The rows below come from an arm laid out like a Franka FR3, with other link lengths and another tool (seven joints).
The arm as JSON. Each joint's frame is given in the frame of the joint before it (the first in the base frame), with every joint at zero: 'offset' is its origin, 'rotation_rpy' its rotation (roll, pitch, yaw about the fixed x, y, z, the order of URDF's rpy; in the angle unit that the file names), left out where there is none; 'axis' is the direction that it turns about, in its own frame. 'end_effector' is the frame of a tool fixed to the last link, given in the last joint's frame.
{
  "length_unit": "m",
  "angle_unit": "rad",
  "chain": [
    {
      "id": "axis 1",
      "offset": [
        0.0,
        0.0,
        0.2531
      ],
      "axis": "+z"
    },
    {
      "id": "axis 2",
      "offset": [
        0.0,
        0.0,
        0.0
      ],
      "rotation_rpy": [
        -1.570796,
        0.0,
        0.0
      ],
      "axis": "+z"
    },
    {
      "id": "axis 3",
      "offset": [
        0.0,
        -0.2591,
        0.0
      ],
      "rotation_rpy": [
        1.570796,
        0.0,
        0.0
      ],
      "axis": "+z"
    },
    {
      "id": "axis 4",
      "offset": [
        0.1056,
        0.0,
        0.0
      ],
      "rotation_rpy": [
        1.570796,
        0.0,
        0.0
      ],
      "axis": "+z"
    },
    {
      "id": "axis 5",
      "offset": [
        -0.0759,
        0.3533,
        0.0
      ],
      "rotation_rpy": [
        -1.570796,
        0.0,
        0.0
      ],
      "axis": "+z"
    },
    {
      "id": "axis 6",
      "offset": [
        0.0,
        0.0,
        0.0
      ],
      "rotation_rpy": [
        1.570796,
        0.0,
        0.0
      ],
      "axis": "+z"
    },
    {
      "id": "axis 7",
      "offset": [
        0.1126,
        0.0,
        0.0
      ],
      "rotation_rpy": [
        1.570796,
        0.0,
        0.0
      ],
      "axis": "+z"
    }
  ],
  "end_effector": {
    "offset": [
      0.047,
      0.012,
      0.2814
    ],
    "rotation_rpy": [
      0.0,
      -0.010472,
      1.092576
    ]
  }
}
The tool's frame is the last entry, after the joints.
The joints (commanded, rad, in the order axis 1, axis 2, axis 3, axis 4, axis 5, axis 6, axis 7), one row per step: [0.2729, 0.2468, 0.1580, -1.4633, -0.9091, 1.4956, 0.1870]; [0.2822, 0.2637, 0.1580, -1.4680, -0.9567, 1.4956, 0.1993]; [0.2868, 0.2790, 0.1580, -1.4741, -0.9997, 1.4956, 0.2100]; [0.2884, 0.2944, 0.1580, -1.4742, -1.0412, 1.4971, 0.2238]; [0.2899, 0.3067, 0.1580, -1.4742, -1.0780, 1.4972, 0.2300]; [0.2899, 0.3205, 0.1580, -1.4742, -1.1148, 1.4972, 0.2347]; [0.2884, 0.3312, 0.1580, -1.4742, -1.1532, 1.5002, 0.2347]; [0.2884, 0.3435, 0.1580, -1.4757, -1.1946, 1.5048, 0.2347]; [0.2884, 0.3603, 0.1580, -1.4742, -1.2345, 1.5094, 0.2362]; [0.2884, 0.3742, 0.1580, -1.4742, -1.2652, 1.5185, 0.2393]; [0.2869, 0.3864, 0.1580, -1.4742, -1.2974, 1.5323, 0.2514]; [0.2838, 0.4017, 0.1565, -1.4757, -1.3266, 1.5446, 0.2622]
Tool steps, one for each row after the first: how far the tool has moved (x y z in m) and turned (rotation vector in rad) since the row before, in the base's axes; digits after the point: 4 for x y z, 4 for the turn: [0.0048, -0.0004, -0.0017, -0.0471, -0.0089, 0.0090]; [0.0043, -0.0025, -0.0022, -0.0431, -0.0066, 0.0059]; [0.0055, -0.0033, 0.0005, -0.0379, -0.0148, 0.0031]; [0.0046, -0.0026, 0.0013, -0.0347, -0.0091, 0.0058]; [0.0047, -0.0032, 0.0003, -0.0353, -0.0065, 0.0056]; [0.0054, -0.0032, 0.0027, -0.0356, -0.0071, 0.0097]; [0.0059, -0.0015, 0.0017, -0.0386, -0.0057, 0.0138]; [0.0063, -0.0008, -0.0004, -0.0368, -0.0046, 0.0134]; [0.0059, 0.0010, -0.0016, -0.0263, -0.0045, 0.0152]; [0.0068, 0.0012, 0.0001, -0.0226, -0.0155, 0.0160]; [0.0062, -0.0009, -0.0038, -0.0227, -0.0081, 0.0121]
